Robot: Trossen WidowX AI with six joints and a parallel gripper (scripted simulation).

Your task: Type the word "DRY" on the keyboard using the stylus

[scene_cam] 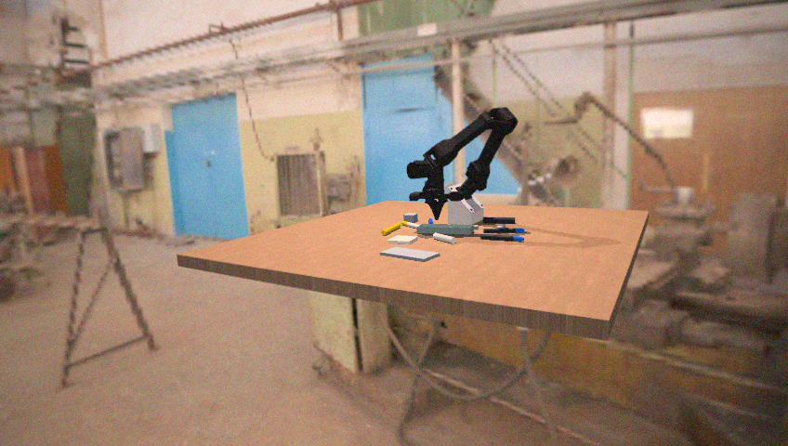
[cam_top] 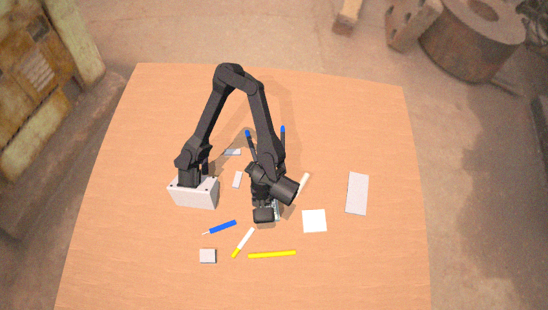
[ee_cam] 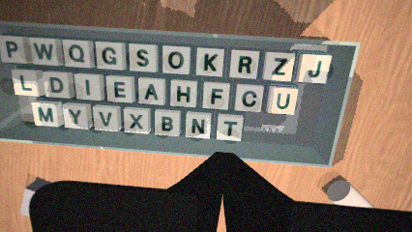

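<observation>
The blue stylus lies 15 cm behind my gripper tip, 10 cm to the right of it and 3 cm below it. Also, from my gripper tip: white cylinder (13 cm ahead, 9 cm to the left, 3 cm below); then yellow stick (5 cm ahead, 16 cm to the right, 3 cm below); then yellow-tipped marker (5 cm behind, 14 cm to the right, 3 cm below).
</observation>
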